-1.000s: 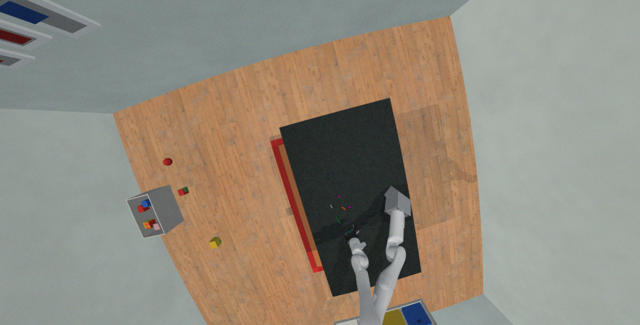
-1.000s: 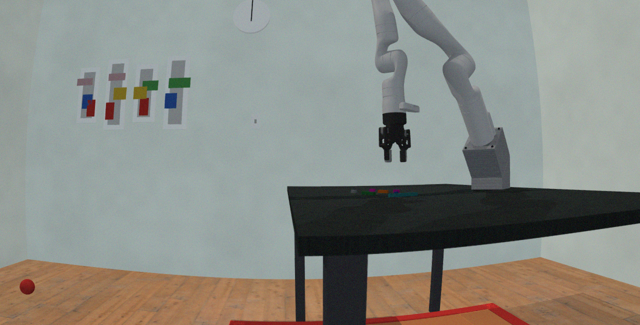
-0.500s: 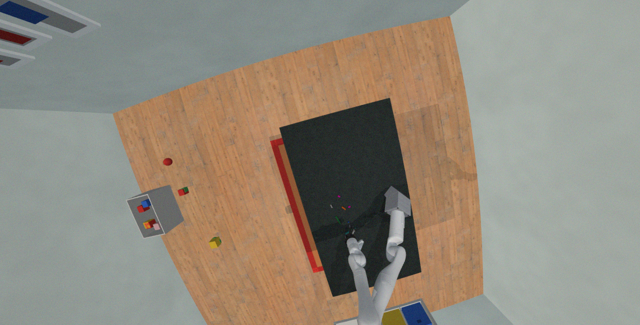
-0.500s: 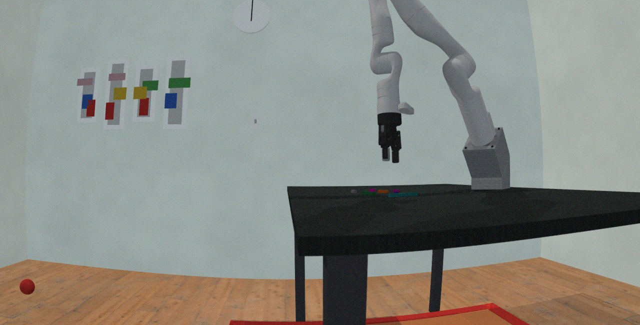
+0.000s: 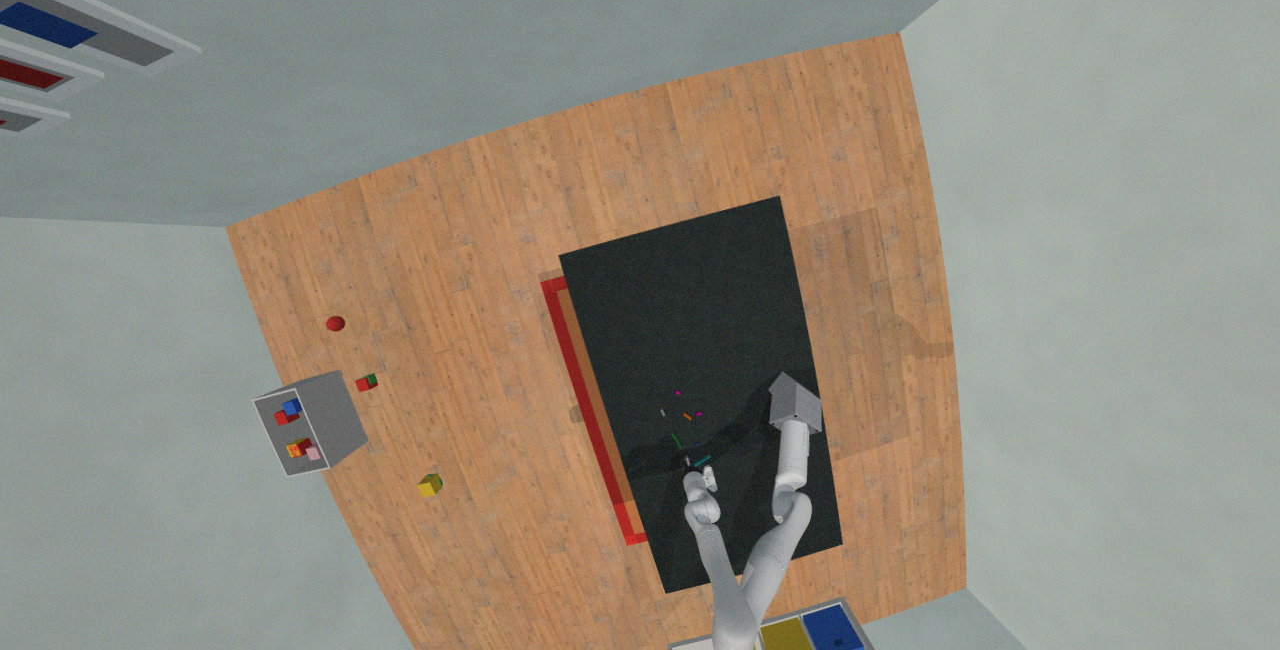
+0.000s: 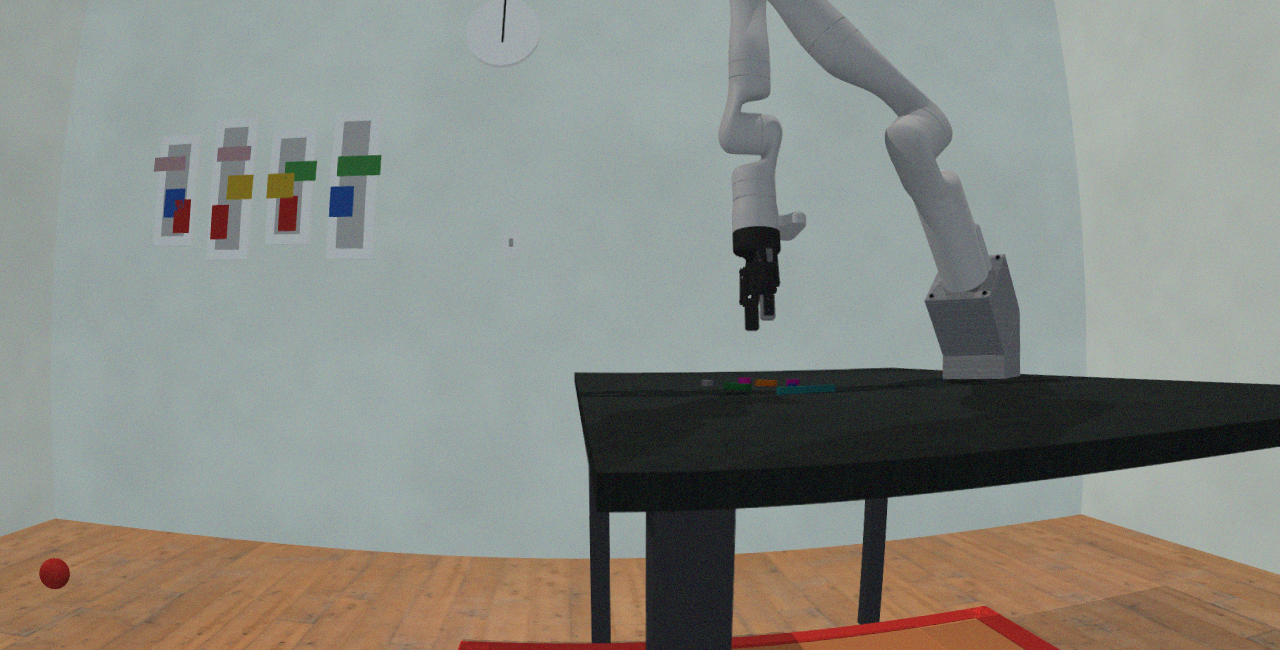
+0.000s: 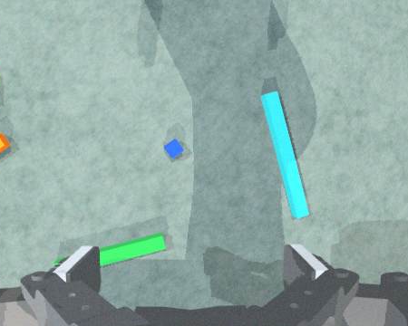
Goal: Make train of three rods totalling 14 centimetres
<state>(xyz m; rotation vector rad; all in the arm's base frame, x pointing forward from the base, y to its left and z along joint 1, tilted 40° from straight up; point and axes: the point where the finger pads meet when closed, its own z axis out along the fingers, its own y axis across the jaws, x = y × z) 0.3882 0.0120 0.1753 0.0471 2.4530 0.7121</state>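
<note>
The grey rod lies 50 mm ahead of my hand, 180 mm to the right of it and 100 mm below it. Also, from my hand: green rod 30 mm ahead, 40 mm to the right, 100 mm below; turquoise rod 50 mm behind, 90 mm to the left, 100 mm below; small blue rod 50 mm behind, 100 mm below.
</note>
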